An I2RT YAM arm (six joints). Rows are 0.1 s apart.
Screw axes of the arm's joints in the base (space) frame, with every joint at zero. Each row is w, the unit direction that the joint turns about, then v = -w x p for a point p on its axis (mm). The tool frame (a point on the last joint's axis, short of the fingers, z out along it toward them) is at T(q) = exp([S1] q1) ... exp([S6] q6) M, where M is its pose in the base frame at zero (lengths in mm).
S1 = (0, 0, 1, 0, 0, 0)
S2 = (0, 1, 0, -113.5, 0, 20)
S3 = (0, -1, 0, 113.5, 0, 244)
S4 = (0, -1, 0, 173.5, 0, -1)
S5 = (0, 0, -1, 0, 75, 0)
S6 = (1, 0, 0, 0, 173.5, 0)
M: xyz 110.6 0 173.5 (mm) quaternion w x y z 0.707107 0 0.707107 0
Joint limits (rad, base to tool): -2.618..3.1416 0..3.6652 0..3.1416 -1.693..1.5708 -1.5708..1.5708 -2.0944..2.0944
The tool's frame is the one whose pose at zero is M.
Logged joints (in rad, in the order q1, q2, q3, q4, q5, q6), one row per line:
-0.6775 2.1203 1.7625 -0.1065 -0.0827 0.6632
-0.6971 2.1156 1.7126 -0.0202 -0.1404 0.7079
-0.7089 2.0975 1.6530 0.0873 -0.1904 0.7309
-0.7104 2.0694 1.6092 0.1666 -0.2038 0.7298
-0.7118 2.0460 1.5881 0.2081 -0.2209 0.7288
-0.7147 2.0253 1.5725 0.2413 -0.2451 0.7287
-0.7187 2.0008 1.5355 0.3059 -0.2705 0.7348
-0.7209 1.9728 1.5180 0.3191 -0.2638 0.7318
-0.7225 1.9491 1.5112 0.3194 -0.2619 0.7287
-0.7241 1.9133 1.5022 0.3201 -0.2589 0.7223
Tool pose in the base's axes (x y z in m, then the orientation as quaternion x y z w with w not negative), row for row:
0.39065 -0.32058 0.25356 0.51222 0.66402 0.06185 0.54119
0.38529 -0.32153 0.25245 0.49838 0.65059 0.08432 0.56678
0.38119 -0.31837 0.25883 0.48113 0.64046 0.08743 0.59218
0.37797 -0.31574 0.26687 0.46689 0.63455 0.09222 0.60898
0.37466 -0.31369 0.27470 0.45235 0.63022 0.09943 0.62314
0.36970 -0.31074 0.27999 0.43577 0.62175 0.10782 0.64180
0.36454 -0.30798 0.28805 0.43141 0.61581 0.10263 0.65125
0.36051 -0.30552 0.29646 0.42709 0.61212 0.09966 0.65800
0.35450 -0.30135 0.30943 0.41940 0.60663 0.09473 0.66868
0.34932 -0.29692 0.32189 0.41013 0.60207 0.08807 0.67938
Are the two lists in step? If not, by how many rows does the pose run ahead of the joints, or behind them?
The pose runs 1 row ahead of the joints: the pose in row i belongs to the joints in row i + 1.
